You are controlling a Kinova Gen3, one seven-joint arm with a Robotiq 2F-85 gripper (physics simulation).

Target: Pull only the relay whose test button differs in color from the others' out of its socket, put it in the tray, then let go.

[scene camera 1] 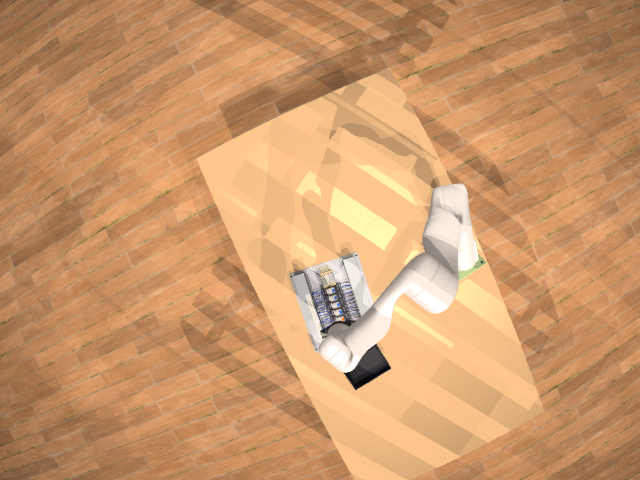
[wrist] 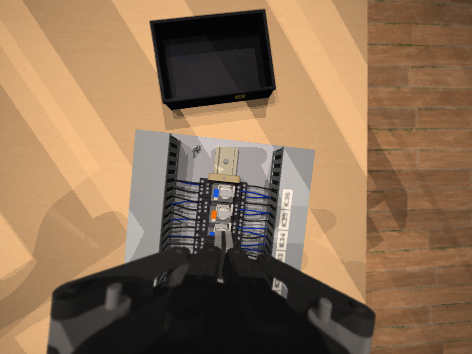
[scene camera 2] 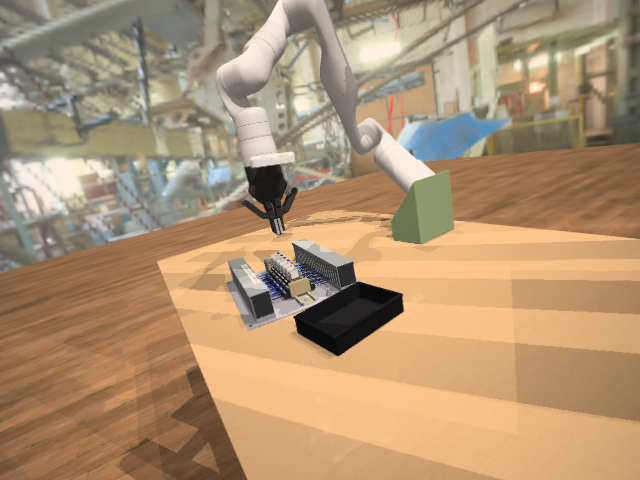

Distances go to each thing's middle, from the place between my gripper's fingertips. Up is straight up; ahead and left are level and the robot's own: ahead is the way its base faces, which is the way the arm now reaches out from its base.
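The grey panel (scene camera 1: 337, 266) sits 50 mm to the right of my hand and 10 mm behind it, and it's 140 mm below my hand too.
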